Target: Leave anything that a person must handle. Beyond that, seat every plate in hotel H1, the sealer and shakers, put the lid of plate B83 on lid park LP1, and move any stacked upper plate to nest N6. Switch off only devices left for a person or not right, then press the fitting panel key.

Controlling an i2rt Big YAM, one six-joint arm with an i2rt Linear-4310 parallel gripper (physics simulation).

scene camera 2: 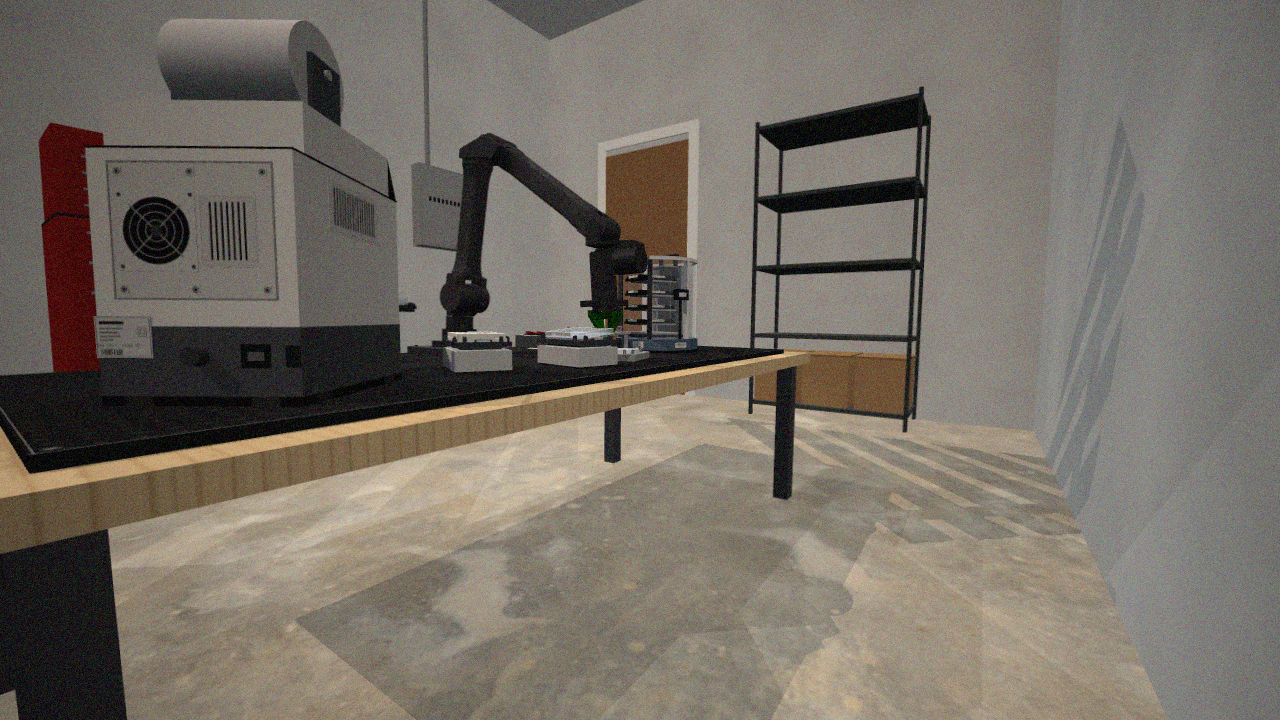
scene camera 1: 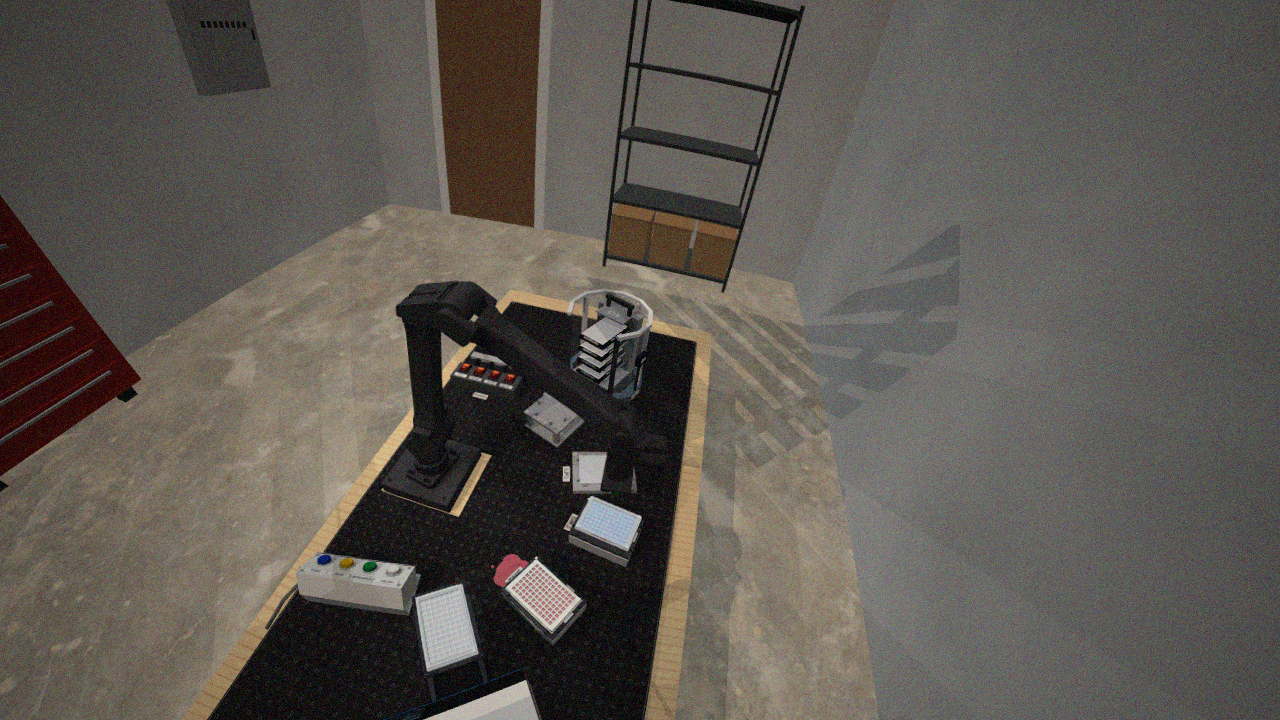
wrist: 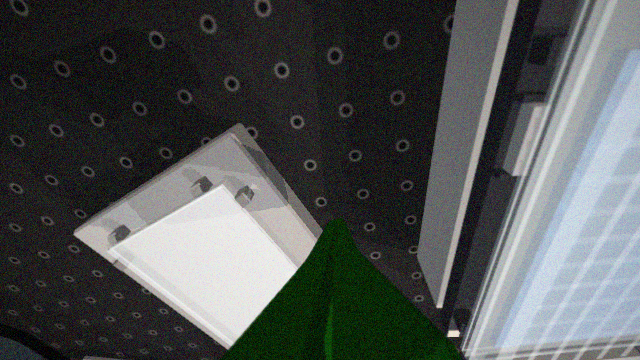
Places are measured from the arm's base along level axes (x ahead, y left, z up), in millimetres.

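Pixels of known places: gripper, fingertip midpoint: (scene camera 2: 607, 345) (scene camera 1: 616, 493) (wrist: 339, 229); arm's base, link origin: (scene camera 1: 433, 466).
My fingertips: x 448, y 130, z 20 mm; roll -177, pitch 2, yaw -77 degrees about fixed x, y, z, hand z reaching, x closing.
For each thing: its top centre in the pictures, then the offset to it from my fingertips. "spot": a spot on its surface instead.
- lid park LP1, top centre: (wrist: 236, 295) (scene camera 1: 604, 468) dx -58, dy +64, dz -11 mm
- white lid, top centre: (wrist: 237, 292) (scene camera 1: 604, 468) dx -58, dy +64, dz -13 mm
- blue-welled plate, top centre: (scene camera 2: 578, 327) (scene camera 1: 609, 519) dx +17, dy -94, dz +40 mm
- red-welled plate, top centre: (scene camera 2: 475, 332) (scene camera 1: 543, 593) dx -37, dy -296, dz +31 mm
- red spill, surface spot: (scene camera 1: 511, 567) spot: dx -140, dy -257, dz -38 mm
- white plate, top centre: (scene camera 1: 444, 623) dx -151, dy -438, dz +96 mm
- Grey nest N6, top centre: (scene camera 1: 559, 401) (scene camera 2: 595, 326) dx -248, dy +177, dz +38 mm
- Hotel H1, surface spot: (scene camera 1: 648, 315) spot: dx -104, dy +424, dz +235 mm
- button panel, top centre: (scene camera 1: 350, 572) dx -389, dy -444, dz +46 mm
- switch strip, surface spot: (scene camera 1: 487, 372) spot: dx -518, dy +209, dz +2 mm
- large sealer, top centre: (scene camera 2: 263, 32) dx +39, dy -619, dz +418 mm
My gripper (scene camera 2: 605, 320) (wrist: 339, 229) is shut and empty, its green fingers pointing down over lid park LP1 (wrist: 155, 200). A white lid (scene camera 1: 588, 469) (wrist: 200, 270) lies on the park. Beside it a blue-welled plate (scene camera 1: 609, 521) (wrist: 585, 250) sits on a grey device (scene camera 1: 597, 545) (wrist: 457, 125). A red-welled plate (scene camera 1: 542, 594) sits on another device, with a red spill (scene camera 1: 511, 567) at its corner. A white plate (scene camera 1: 447, 626) lies on the sealer's stage. Grey nest N6 (scene camera 1: 553, 417) is behind the park. Hotel H1 (scene camera 1: 648, 315) holds several pale tiers. The fingertips are hidden in scene camera 1.
The button panel (scene camera 1: 358, 592) has blue, yellow, green and white buttons. The switch strip (scene camera 1: 487, 372) shows several red-orange switches. The large sealer (scene camera 2: 196, 308) stands at the near table end. The arm's base (scene camera 1: 433, 472) is at the left table edge.
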